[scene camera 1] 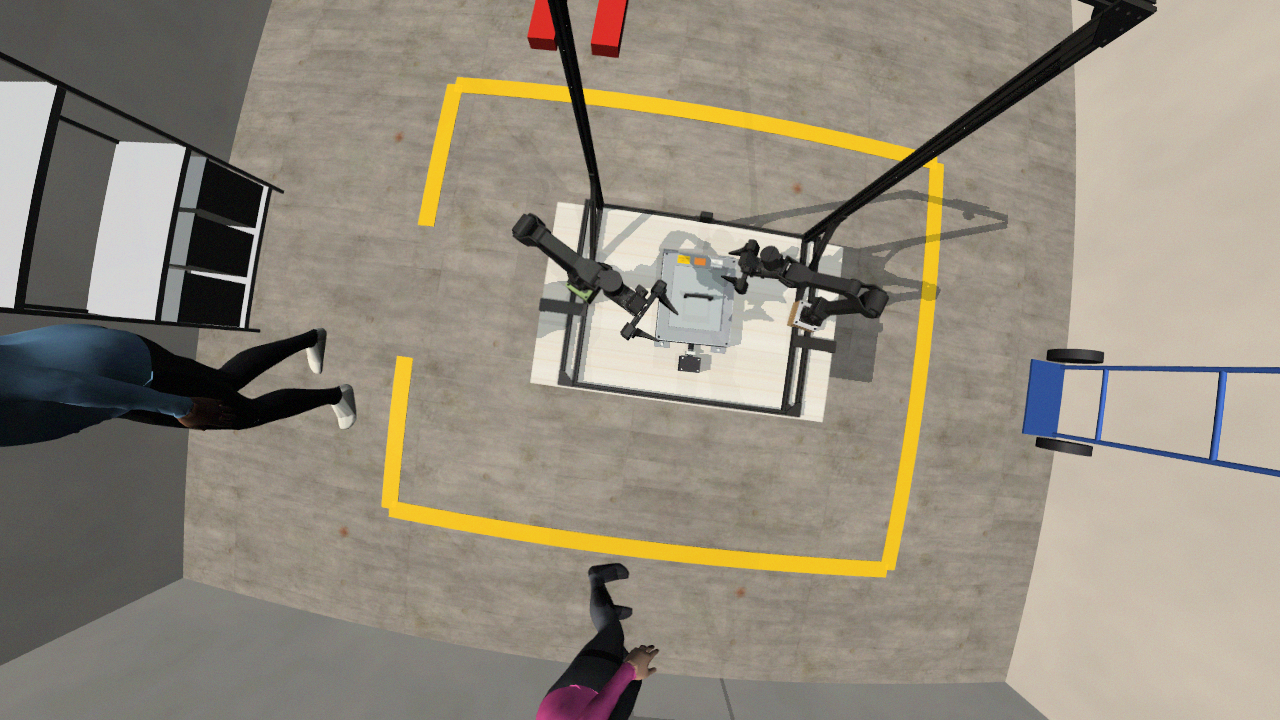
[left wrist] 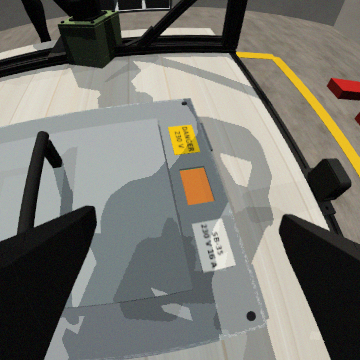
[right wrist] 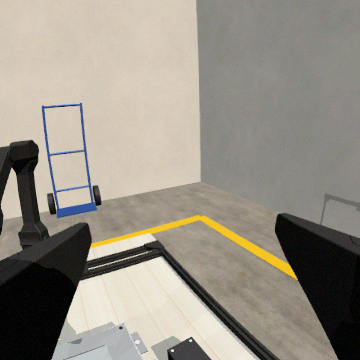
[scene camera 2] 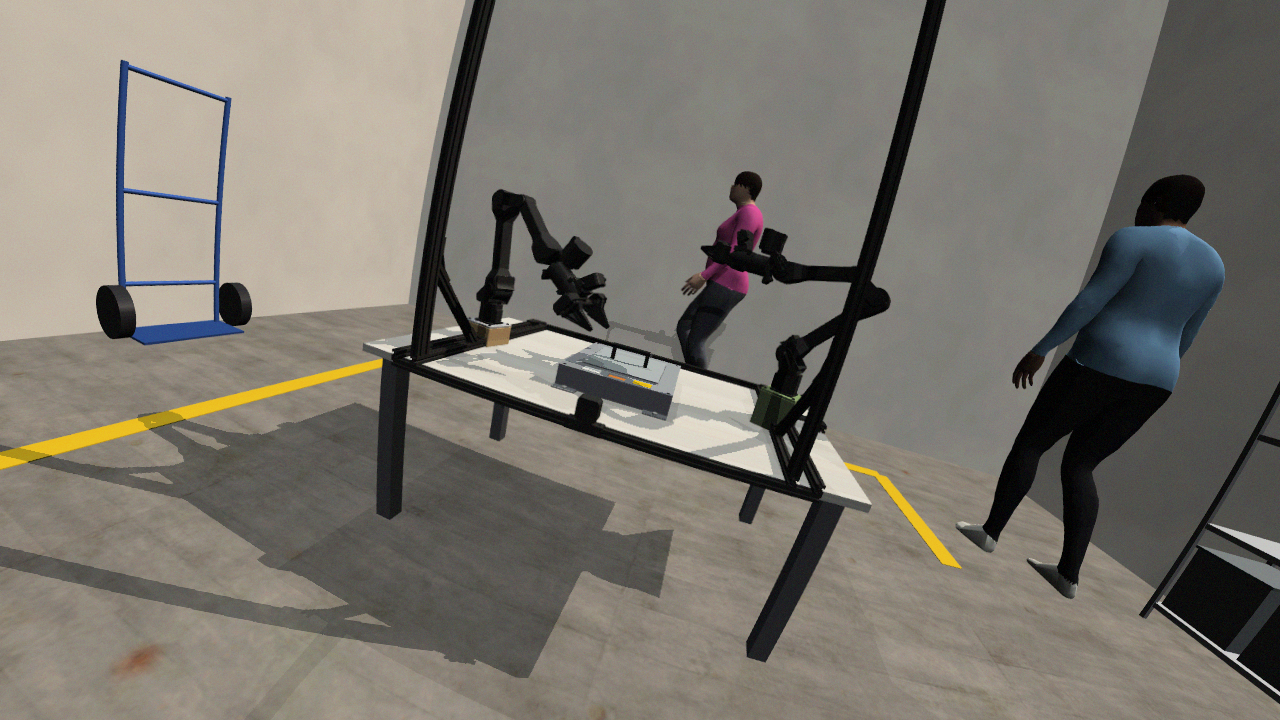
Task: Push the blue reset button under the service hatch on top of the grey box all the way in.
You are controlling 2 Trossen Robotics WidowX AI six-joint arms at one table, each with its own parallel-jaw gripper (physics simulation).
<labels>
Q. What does the right gripper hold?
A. Nothing.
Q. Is the right gripper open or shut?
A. Open.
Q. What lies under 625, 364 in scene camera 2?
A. A service hatch.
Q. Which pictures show the left gripper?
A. Scene camera 1, the left wrist view and scene camera 2 only.
</labels>
